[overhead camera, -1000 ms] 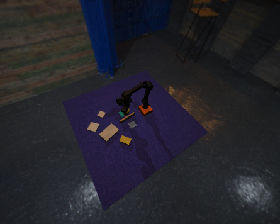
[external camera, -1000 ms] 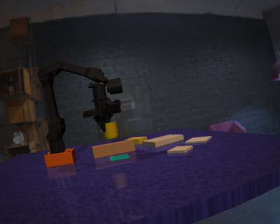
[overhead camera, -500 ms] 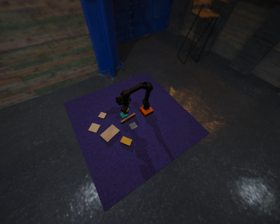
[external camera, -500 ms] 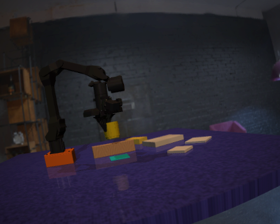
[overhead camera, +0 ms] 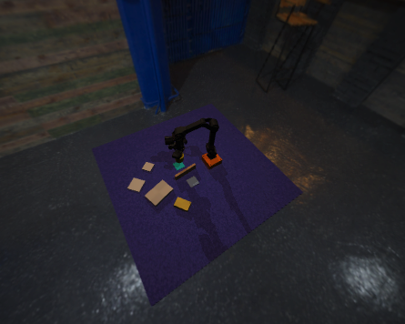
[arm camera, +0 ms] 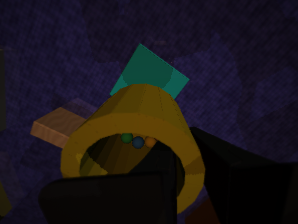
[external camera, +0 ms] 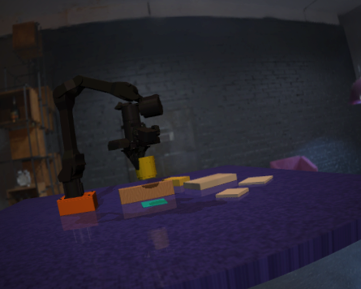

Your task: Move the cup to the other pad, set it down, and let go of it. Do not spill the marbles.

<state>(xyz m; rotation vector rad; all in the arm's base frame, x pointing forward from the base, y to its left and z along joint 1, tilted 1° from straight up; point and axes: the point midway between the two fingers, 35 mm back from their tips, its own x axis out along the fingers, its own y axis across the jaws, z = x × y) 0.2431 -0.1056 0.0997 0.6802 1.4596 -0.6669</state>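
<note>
Now: the teal pad 3 cm ahead of my gripper tip, 1 cm to the left of it and 13 cm below it. Also, from my gripper tip: wooden bar: 2 cm ahead, 11 cm to the left, 10 cm below; grey pad: 1 cm ahead, 21 cm to the left, 13 cm below.
</note>
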